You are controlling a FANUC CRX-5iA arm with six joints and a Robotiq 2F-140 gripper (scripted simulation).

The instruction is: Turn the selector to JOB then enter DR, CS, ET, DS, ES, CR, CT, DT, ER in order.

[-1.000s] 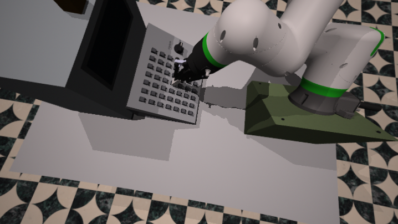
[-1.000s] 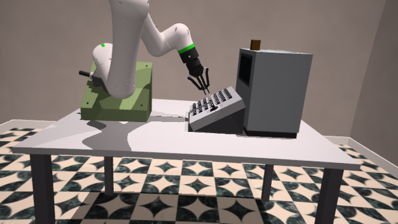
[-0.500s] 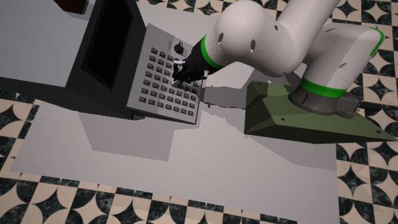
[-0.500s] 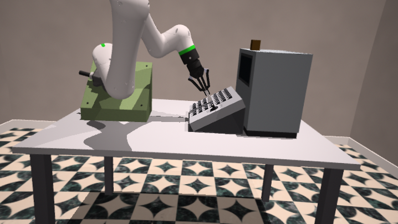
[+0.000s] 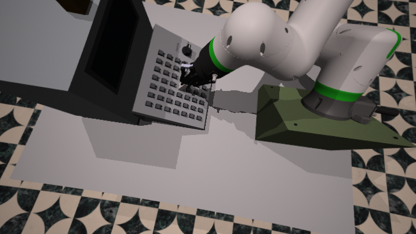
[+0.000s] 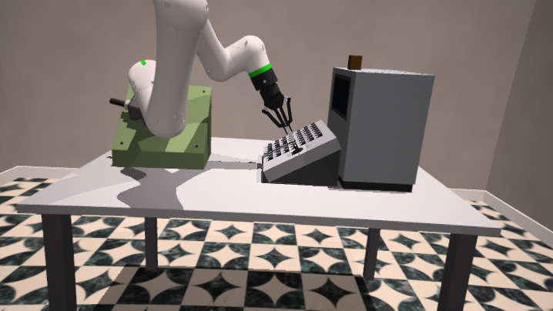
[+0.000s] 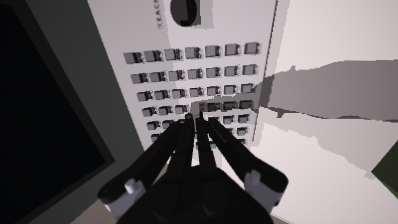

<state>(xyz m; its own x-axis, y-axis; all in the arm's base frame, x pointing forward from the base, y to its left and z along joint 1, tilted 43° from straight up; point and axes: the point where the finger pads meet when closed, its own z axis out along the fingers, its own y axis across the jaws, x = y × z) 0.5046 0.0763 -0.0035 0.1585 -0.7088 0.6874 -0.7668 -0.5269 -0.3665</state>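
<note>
My hand is 1 cm past the key and 4 cm above it. Round my hand: black selector knob 4 cm ahead, 16 cm to the right, 2 cm below; grey keypad 5 cm ahead, 4 cm to the right, 6 cm below.
</note>
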